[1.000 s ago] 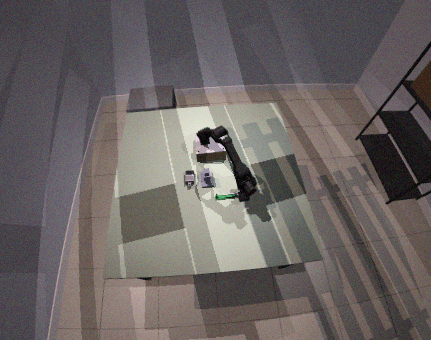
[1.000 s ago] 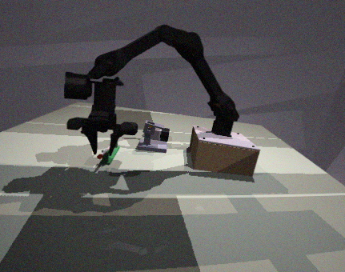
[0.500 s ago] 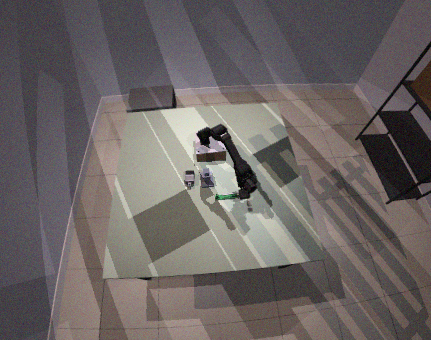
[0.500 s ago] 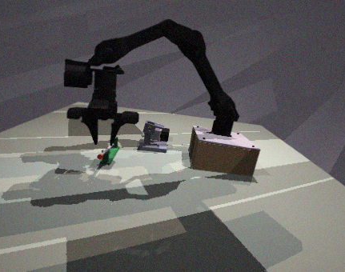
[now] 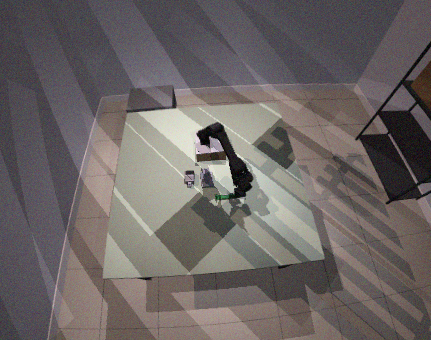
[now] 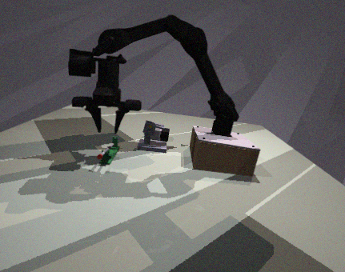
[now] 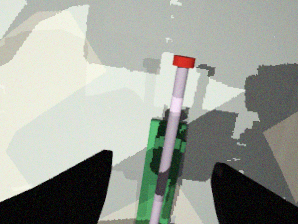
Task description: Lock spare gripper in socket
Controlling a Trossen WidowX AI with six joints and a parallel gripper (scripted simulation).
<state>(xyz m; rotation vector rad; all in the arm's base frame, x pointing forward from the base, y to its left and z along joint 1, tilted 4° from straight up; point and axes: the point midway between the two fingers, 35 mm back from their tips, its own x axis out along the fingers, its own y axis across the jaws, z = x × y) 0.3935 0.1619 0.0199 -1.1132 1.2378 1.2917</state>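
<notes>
Now: the green cradle 8 cm below my gripper tip, 7 cm to the right of it and 1 cm ahead of it. Also, from my gripper tip: socket (18 cm to the right, 13 cm behind, 6 cm below); spare gripper (29 cm to the right, 14 cm behind, 8 cm below).
</notes>
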